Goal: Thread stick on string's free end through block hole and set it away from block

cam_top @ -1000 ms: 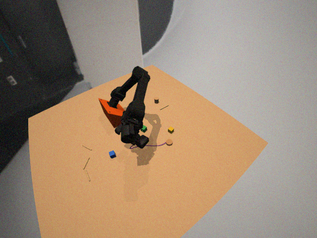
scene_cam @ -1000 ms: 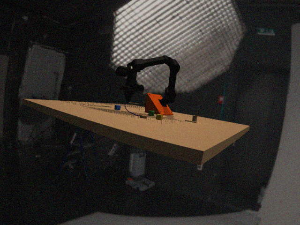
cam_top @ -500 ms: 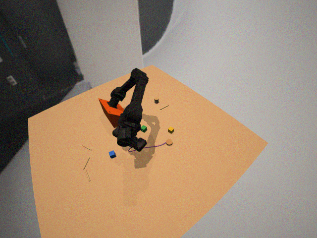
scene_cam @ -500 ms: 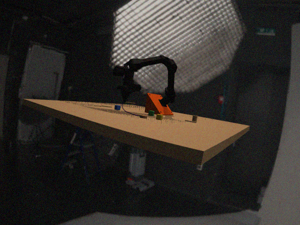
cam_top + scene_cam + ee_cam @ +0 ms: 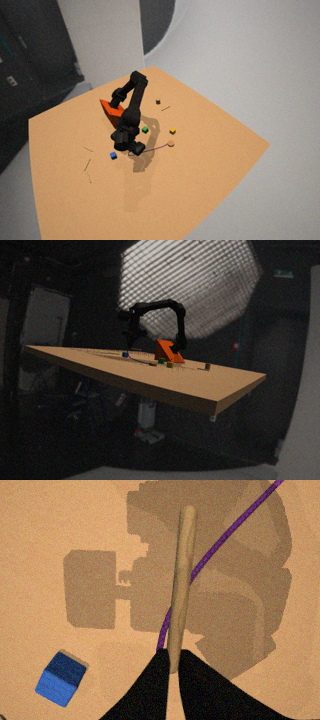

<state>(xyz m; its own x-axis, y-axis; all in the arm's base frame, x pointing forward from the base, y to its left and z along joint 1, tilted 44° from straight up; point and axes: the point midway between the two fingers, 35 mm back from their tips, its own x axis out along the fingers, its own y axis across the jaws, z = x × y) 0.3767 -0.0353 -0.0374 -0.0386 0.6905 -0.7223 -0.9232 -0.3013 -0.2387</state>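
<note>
My gripper tip is now 150 mm to the right of the green cube, 120 mm past it and 50 mm above it. Also, from my gripper tip: thin wooden stick (10 mm to the left, 10 mm behind); then round wooden button (230 mm to the left, 60 mm ahead, 50 mm below); then blue cube (90 mm to the right, 50 mm below, 50 mm behind).
</note>
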